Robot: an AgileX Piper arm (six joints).
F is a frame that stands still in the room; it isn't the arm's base.
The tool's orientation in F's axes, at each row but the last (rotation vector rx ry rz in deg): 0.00 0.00 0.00; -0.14 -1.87 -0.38; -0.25 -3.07 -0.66; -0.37 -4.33 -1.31; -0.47 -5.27 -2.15; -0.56 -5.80 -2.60
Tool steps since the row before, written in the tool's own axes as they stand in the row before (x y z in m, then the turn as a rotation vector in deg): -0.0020 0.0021 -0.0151 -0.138 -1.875 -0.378; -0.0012 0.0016 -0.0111 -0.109 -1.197 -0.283; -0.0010 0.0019 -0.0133 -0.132 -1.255 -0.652; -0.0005 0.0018 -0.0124 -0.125 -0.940 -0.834; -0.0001 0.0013 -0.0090 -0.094 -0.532 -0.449; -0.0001 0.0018 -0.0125 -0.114 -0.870 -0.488
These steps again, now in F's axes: -0.0020 0.0021 -0.0151 -0.138 -1.875 -0.378; -0.0008 0.0016 -0.0111 -0.108 -1.197 -0.284; -0.0003 0.0018 -0.0133 -0.111 -1.256 -0.653; 0.0005 0.0017 -0.0124 -0.083 -0.943 -0.836; 0.0008 0.0012 -0.0090 -0.073 -0.533 -0.452; 0.0012 0.0017 -0.0125 -0.104 -0.870 -0.491
